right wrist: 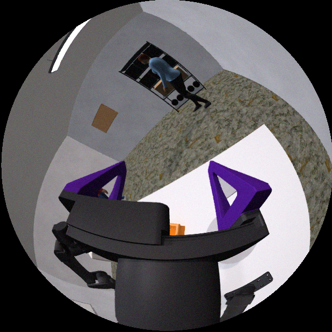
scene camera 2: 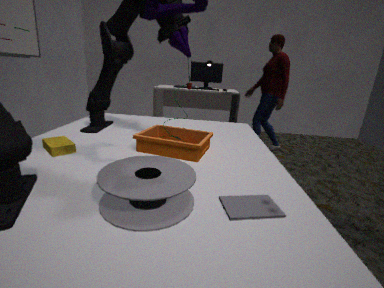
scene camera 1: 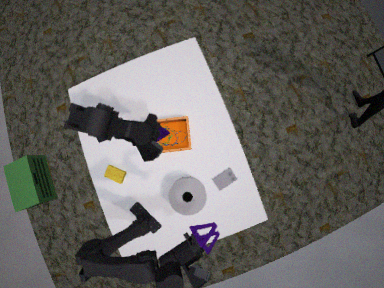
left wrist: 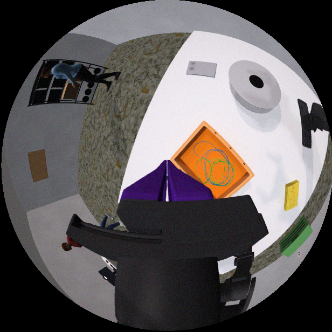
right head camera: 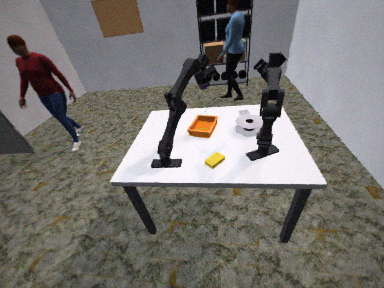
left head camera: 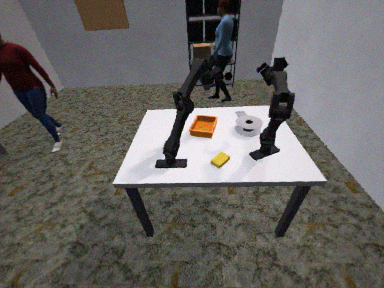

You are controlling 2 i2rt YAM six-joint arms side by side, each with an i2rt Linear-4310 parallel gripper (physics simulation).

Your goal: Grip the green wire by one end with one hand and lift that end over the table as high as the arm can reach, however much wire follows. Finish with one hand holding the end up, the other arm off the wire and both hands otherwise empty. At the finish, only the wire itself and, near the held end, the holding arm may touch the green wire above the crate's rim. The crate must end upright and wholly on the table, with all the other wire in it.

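Frame: origin at the left arm's base, x ahead, y left, z up, level; millimetres.
Where they show: left gripper, fingertip midpoint: (scene camera 2: pixel 189 56) (scene camera 1: pixel 168 132) (right head camera: pixel 205 88) (left head camera: pixel 208 89); right gripper, fingertip midpoint: (scene camera 1: pixel 217 228) (right head camera: pixel 260 70) (left head camera: pixel 261 73); left arm's base, origin of the base link: (scene camera 2: pixel 98 127) (right head camera: pixel 166 163) (left head camera: pixel 171 163); right arm's base, origin of the base link: (scene camera 2: pixel 7 200) (scene camera 1: pixel 145 217) (right head camera: pixel 262 153) (left head camera: pixel 264 152).
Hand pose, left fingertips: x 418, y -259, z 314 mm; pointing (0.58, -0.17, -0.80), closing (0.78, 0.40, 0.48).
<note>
Each offset is from my left fingertips to the centre of the thing. "*": to the spot under its first point. Level surfaces: height alone.
My left gripper (scene camera 1: pixel 167 132) (scene camera 2: pixel 189 55) (left wrist: pixel 166 164) is shut on the green wire @[* dx -43, dy +73, dz -208 mm] (scene camera 2: pixel 175 118) and holds it high above the crate. The wire hangs thinly from the fingertips in scene camera 2 and runs down into the orange crate @[dx -37, dy +37, dz -284 mm] (left head camera: pixel 201 134) (right head camera: pixel 200 134) (scene camera 2: pixel 172 150) (left wrist: pixel 235 154), where green loops lie. Which part of the wire is gripped is too small to tell. The blue wire (left wrist: pixel 202 142) lies looped in the crate among the green coils. The crate stands upright on the table. My right gripper (right wrist: pixel 167 165) is open and empty, raised away from the crate.
A grey spool @[dx -57, dy -303, dz -281 mm] (scene camera 1: pixel 175 186) (scene camera 2: pixel 112 182) and a flat grey plate @[dx +165, dy -300, dz -310 mm] (scene camera 1: pixel 224 178) (scene camera 2: pixel 250 206) lie on the table @[dz -313 mm] (scene camera 1: pixel 210 100). A yellow sponge @[dx -410, dy -52, dz -298 mm] (left head camera: pixel 220 159) (right head camera: pixel 215 160) (scene camera 2: pixel 59 145) lies between the arm bases. Two people stand beyond the table.
</note>
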